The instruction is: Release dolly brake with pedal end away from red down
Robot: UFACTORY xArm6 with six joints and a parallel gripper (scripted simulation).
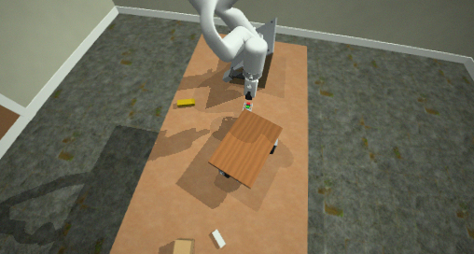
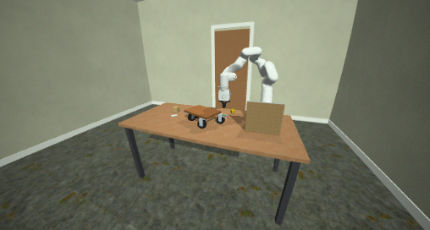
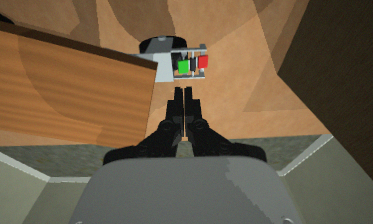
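My hand is 100 mm above the brake pedal and 10 mm past it. The rest, counted from my hand: cardboard box: 630 mm ahead, 170 mm to the right, 150 mm below; yellow block: 340 mm to the right, 170 mm below, 30 mm behind; white block: 580 mm ahead, 180 mm below, 40 mm to the right.
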